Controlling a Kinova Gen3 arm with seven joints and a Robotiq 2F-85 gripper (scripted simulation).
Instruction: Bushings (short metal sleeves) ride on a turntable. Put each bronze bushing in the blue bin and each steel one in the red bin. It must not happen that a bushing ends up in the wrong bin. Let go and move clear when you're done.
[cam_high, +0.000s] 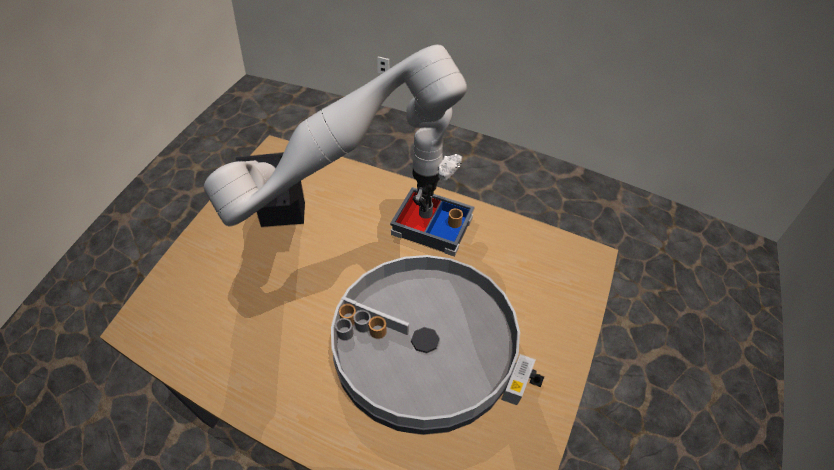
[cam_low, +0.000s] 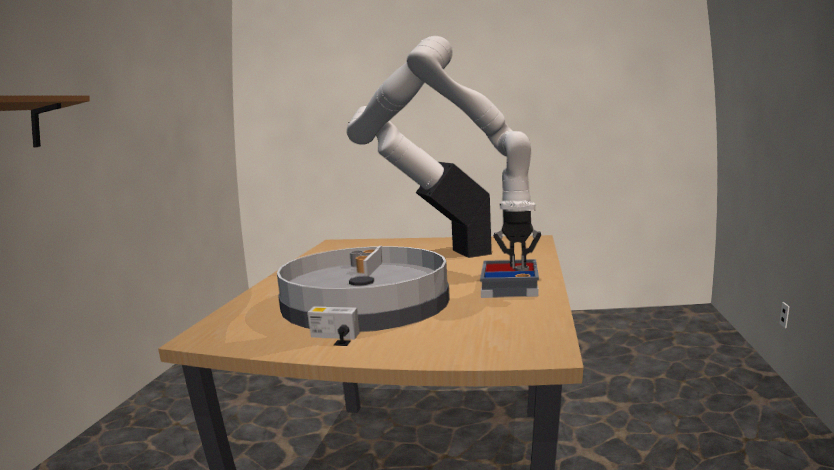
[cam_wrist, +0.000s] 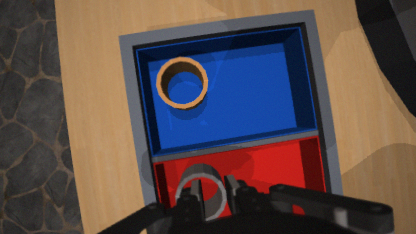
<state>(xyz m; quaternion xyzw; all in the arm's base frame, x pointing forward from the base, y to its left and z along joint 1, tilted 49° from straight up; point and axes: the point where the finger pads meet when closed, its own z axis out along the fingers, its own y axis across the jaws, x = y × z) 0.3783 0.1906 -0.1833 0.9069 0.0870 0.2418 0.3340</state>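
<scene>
Right now the two-part bin is 30 mm ahead of my hand, 20 mm to the right of it and 40 mm below it. From my hand the other things lie so: turntable 160 mm ahead, 390 mm to the right, 10 mm below.
</scene>
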